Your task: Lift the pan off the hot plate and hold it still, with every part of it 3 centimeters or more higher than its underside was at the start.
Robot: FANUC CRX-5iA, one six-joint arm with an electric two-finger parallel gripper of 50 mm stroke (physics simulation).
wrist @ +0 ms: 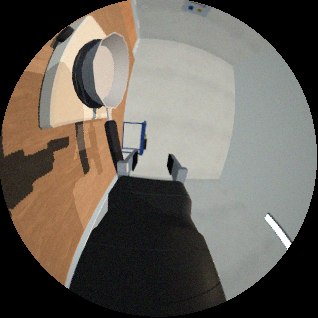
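The pan, with pale inner walls and dark outer sides, is at the upper left of the wrist view, on the cream hot plate. The view is strongly tilted, and whether the pan's underside touches the plate is hidden. Its black handle points down the view, and its far end runs close to the left finger, which partly covers it. My gripper is open, with no object between its fingers. The handle lies outside the finger gap, on the left side.
A black knob sits at the hot plate's edge. The wooden surface on the left carries dark shadows. A blue cart stands beyond the fingers, near the pale wall. A bright strip is at the lower right.
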